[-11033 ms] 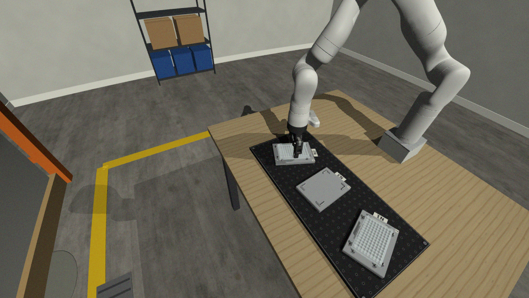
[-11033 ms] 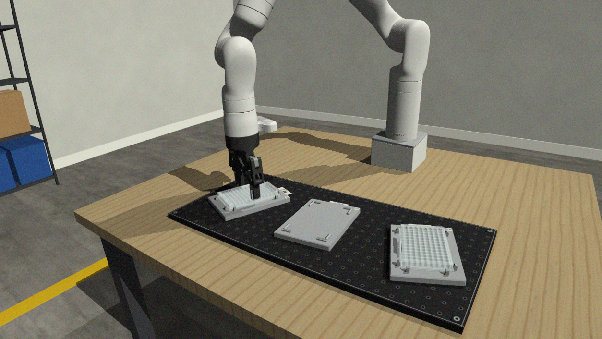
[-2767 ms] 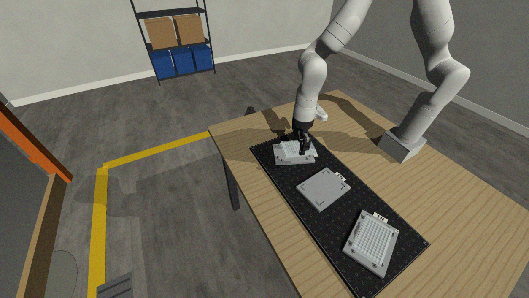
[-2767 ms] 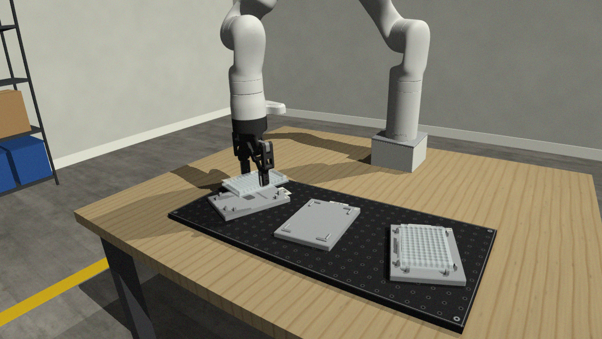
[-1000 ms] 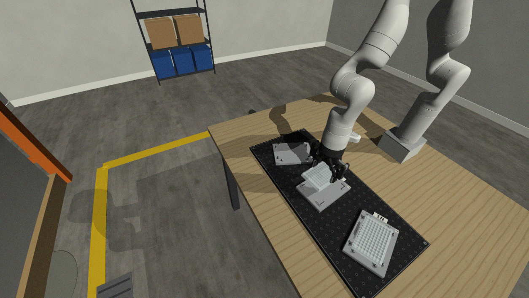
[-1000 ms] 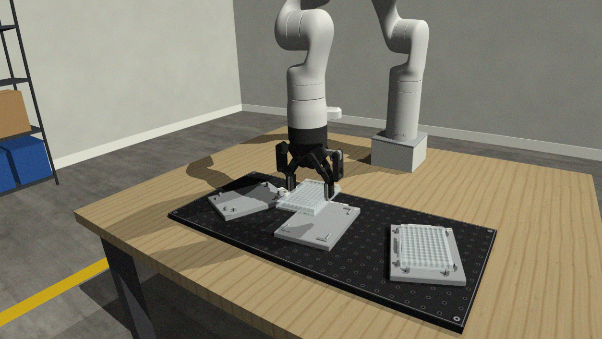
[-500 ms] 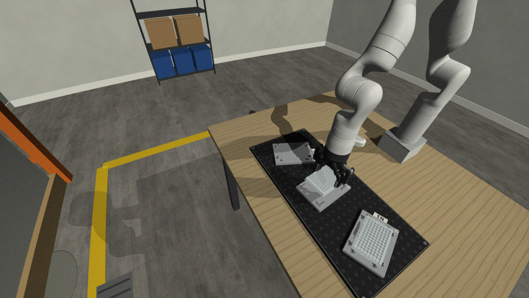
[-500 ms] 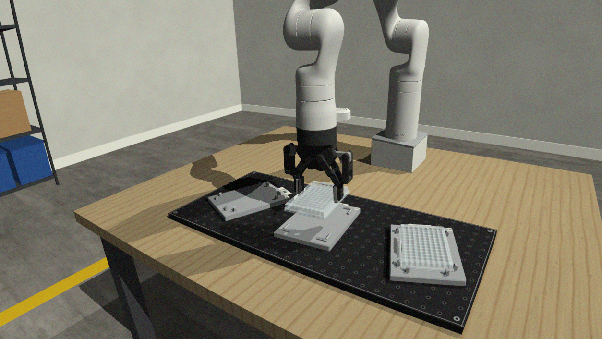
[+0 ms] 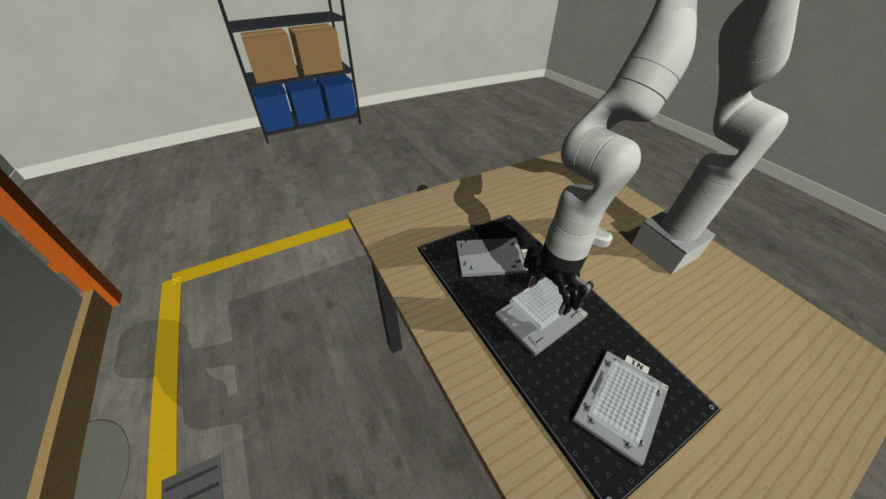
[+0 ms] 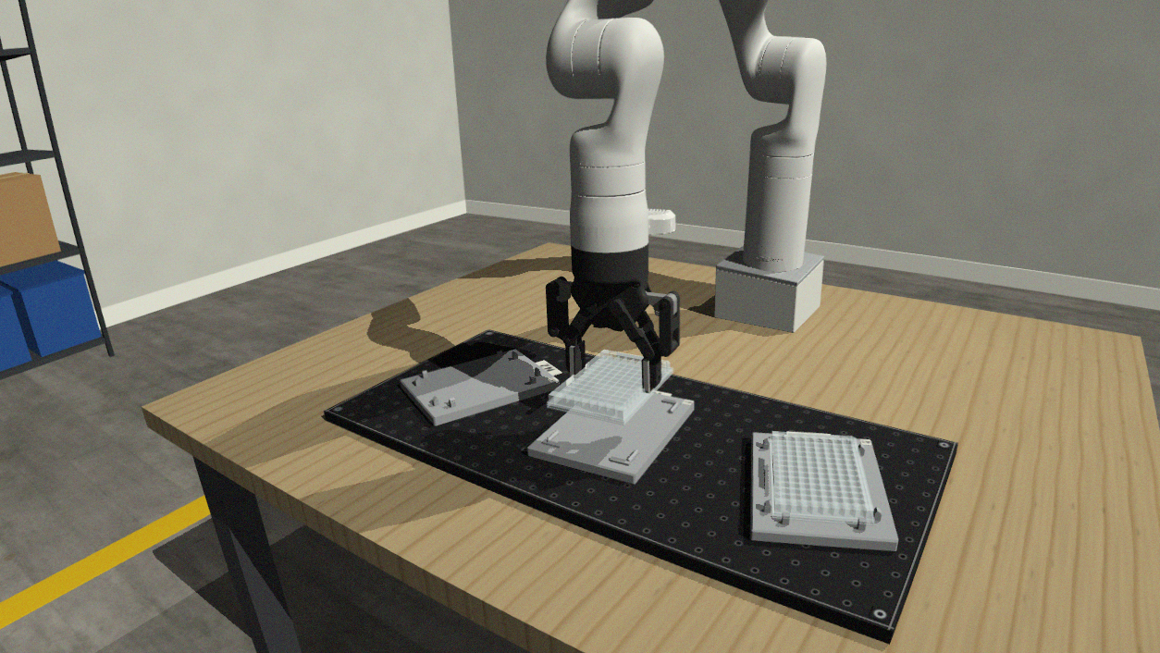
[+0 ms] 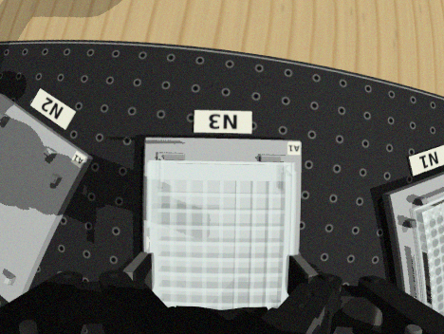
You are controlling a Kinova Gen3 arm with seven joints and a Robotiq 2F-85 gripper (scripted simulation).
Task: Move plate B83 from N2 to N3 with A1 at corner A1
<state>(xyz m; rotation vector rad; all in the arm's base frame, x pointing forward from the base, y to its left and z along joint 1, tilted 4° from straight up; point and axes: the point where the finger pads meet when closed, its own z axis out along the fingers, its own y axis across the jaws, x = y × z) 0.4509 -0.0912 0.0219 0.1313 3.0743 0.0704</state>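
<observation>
Right now the nest N3 is 6 cm below my hand. Also, from my hand: A1 mark: 7 cm behind, 6 cm to the left, 6 cm below; then N3 label: 10 cm behind, 1 cm to the left, 7 cm below; then nest N2: 4 cm behind, 20 cm to the right, 6 cm below.
</observation>
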